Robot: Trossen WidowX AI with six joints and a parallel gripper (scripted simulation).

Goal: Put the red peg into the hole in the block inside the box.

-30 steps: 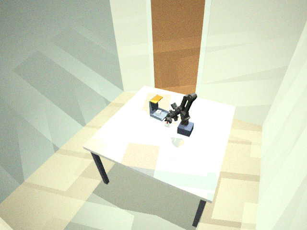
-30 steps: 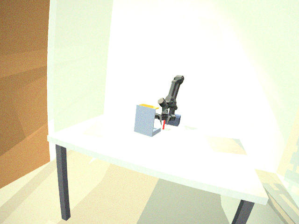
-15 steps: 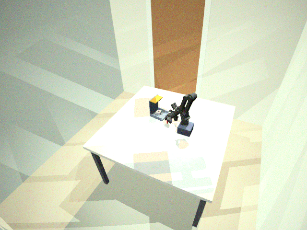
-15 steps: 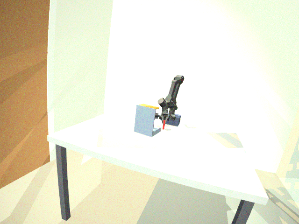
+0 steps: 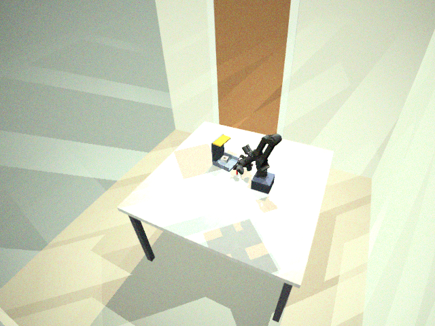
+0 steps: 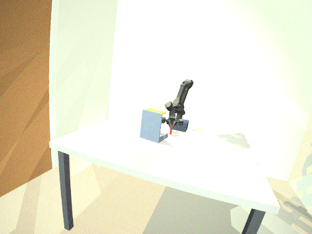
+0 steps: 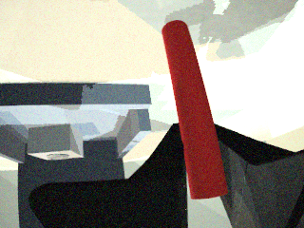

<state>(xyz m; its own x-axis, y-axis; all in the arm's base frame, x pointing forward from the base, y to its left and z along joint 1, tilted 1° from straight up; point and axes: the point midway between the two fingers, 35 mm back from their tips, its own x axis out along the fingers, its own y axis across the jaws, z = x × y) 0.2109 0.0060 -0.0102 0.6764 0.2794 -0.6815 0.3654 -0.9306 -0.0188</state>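
Right now my gripper tip is 200 mm short of the box wall, 90 mm to the left of it and 60 mm below it. Also, from my gripper tip: red peg 30 mm behind, 10 mm to the right, 10 mm below; yellow roof 160 mm ahead, 160 mm above, 90 mm to the right.
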